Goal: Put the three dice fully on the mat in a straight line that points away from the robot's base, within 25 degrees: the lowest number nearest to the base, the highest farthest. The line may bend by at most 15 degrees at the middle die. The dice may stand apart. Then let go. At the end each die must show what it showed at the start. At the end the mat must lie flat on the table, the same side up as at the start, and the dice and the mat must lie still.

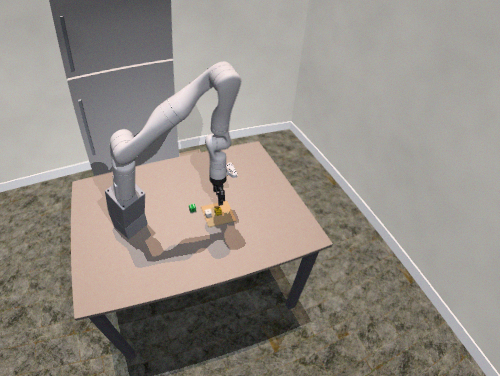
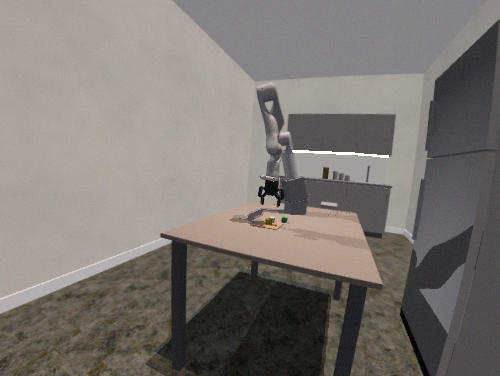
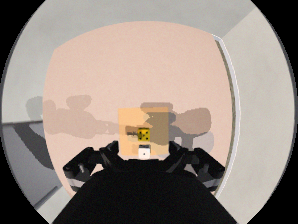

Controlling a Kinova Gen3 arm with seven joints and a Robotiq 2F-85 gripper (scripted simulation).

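Now: hand 11 cm past the green die, 8 cm to the right of it and 10 cm above it. Round my hand: mat: 11 cm below; then white die: 5 cm behind, 1 cm to the left, 10 cm below; then yellow die: 10 cm below.
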